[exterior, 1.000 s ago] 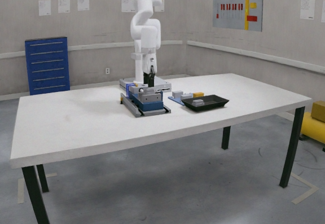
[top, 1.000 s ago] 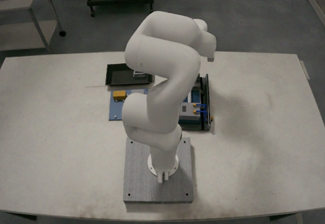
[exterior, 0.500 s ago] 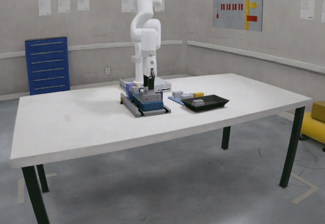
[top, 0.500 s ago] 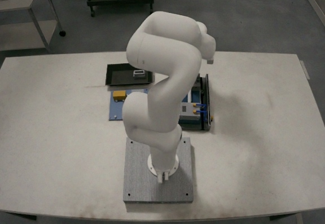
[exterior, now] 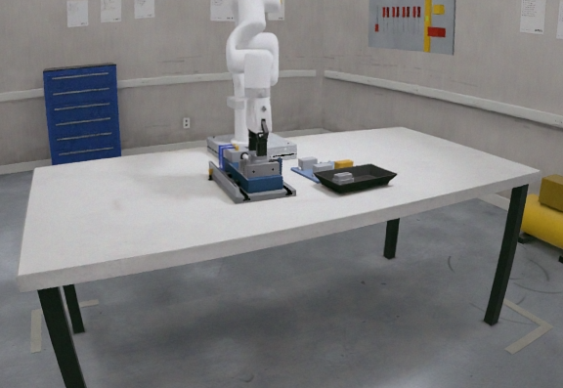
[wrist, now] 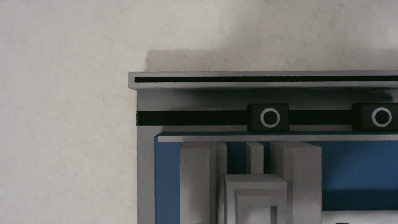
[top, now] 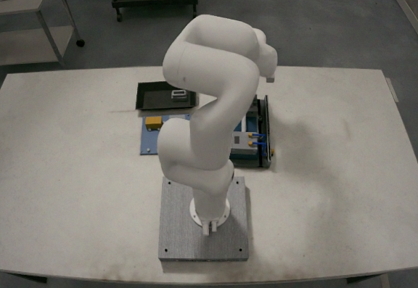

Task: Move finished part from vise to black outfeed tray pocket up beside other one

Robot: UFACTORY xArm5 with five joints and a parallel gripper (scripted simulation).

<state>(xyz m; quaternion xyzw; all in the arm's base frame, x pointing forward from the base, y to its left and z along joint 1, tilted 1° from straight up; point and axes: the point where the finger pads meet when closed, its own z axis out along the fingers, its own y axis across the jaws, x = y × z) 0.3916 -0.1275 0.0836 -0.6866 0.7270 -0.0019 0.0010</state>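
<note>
My gripper is now 25 cm to the right of the grey part, 11 cm above it and 9 cm short of it. The rest, counted from my hand: yellow block (34 cm to the left, 11 cm below, 4 cm behind); then blue plate (29 cm to the left, 13 cm below, 8 cm behind).
</note>
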